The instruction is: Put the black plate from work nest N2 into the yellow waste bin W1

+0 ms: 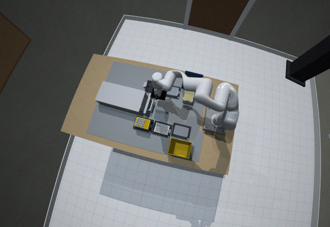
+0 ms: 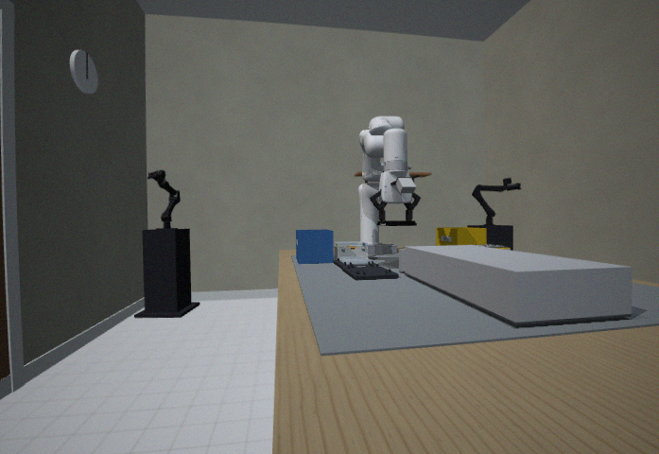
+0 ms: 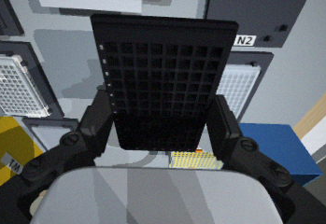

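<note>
Right now my hand is 330 mm past the yellow waste bin W1, 350 mm to the right of it and 120 mm above it. The rest, counted from my hand: drawer: 180 mm ahead, 100 mm to the left, 130 mm below; then black plate: 10 mm below; then nest: 100 mm ahead, 100 mm to the right, 150 mm below.
</note>
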